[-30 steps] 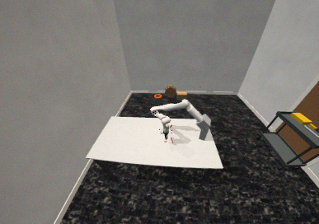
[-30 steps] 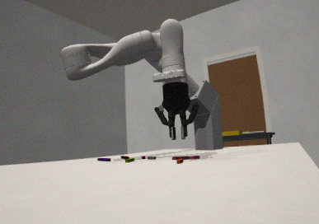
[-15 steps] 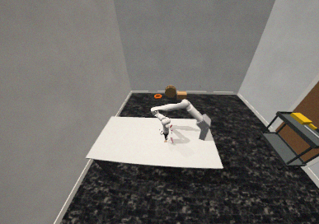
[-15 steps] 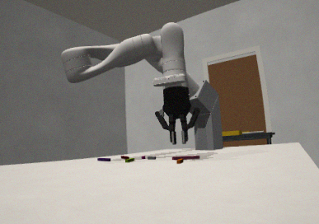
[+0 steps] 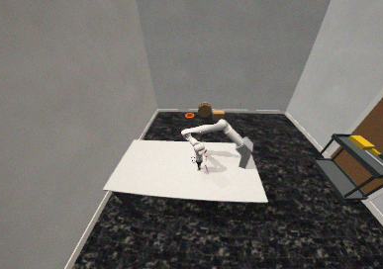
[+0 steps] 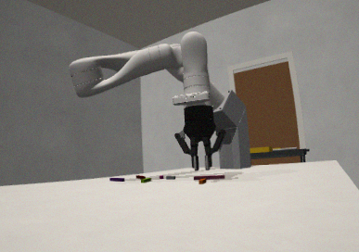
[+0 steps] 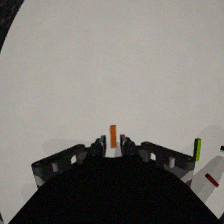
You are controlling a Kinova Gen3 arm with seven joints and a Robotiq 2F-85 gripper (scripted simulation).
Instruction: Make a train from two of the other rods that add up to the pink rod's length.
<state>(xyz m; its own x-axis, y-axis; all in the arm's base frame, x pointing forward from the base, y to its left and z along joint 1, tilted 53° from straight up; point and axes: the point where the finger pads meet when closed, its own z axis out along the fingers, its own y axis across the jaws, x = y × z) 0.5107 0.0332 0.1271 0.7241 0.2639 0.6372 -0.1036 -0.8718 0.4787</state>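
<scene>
Right now the orange rod is 5 cm below my hand. The rest, counted from my hand: pink rod (9 cm behind, 1 cm to the left, 5 cm below); then grey rod (14 cm behind, 12 cm to the right, 5 cm below); then lime rod (7 cm behind, 17 cm to the right, 5 cm below).
</scene>
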